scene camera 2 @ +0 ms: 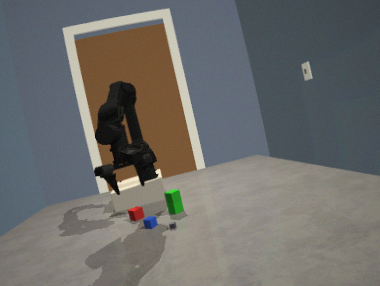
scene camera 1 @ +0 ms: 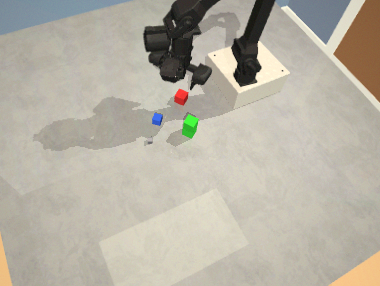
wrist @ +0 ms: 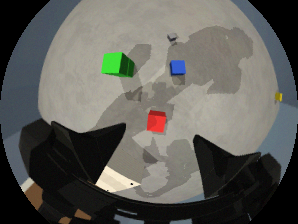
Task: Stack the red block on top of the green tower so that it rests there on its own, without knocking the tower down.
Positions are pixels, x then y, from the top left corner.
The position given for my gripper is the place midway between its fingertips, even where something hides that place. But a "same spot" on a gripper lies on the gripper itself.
My gripper shows in scene camera 2, in scene camera 1 and in the wrist view (pixel 160 133). One and the same spot on my gripper: (scene camera 1: pixel 172 68) is (scene camera 2: pixel 133 149).
